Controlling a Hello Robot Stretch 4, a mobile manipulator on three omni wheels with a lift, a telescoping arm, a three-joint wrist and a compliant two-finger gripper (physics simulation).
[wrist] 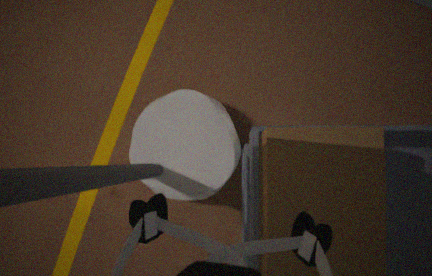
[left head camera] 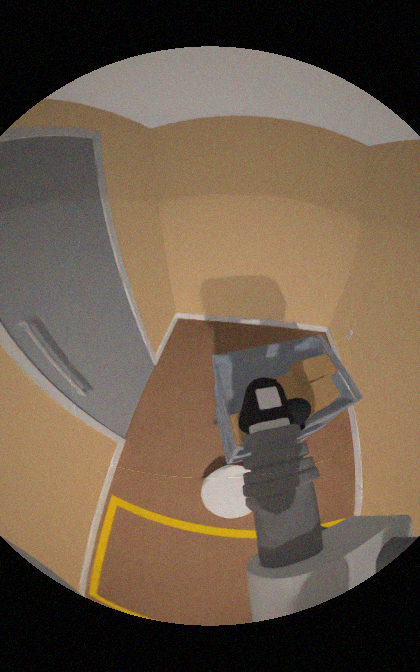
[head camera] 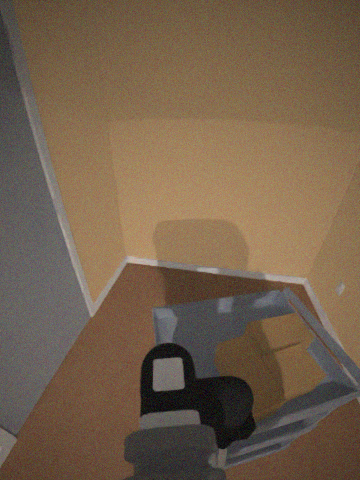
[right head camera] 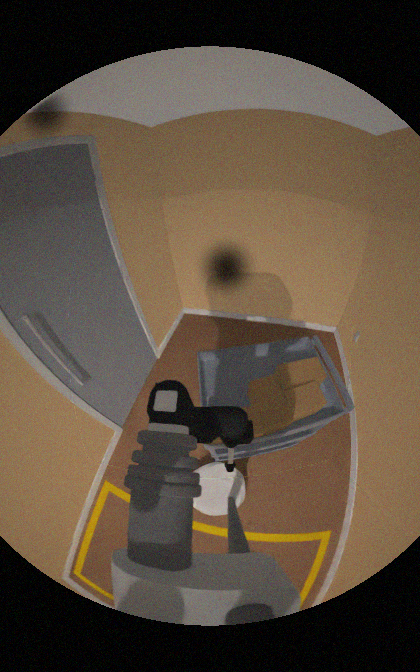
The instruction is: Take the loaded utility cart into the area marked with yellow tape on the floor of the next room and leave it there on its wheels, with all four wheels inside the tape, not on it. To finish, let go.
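Where they show: gripper, between the fingertips: [wrist: 229,220]; robot's base, origin of its link: [wrist: 190,147].
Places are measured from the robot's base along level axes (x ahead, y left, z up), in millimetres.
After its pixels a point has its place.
Observation:
The blue-grey utility cart [head camera: 200,314] {x 671, y -161, z 766 mm} [left head camera: 240,365] [right head camera: 225,367] [wrist: 252,175] {x 218, y -48, z 821 mm} stands near the far wall and holds brown boxes [head camera: 305,340] [right head camera: 305,392] [wrist: 325,200]. Its wheels are mostly hidden. The yellow tape [left head camera: 190,525] [right head camera: 275,537] [wrist: 120,115] {x -342, y 111, z -27 mm} lies on the floor on the other side of my base from the cart; the cart's visible body is outside it. My gripper [wrist: 229,220] {x 197, y -87, z 890 mm} is open and empty. In the wrist view its fingers appear on either side of the cart's near edge, one over the floor, one over the boxes; their height above it is unclear.
My white round base [left head camera: 225,492] [right head camera: 212,500] [wrist: 185,132] {x 8, y 45, z 187 mm} is between the tape and the cart, close to the cart's near edge. My mast [right head camera: 236,525] [wrist: 75,179] {x -56, y -92, z 727 mm} rises from it. A grey door [head camera: 25,250] {x 1015, y 747, z 913 mm} [left head camera: 50,225] [right head camera: 50,235] is on the left. Walls stand close behind and right of the cart.

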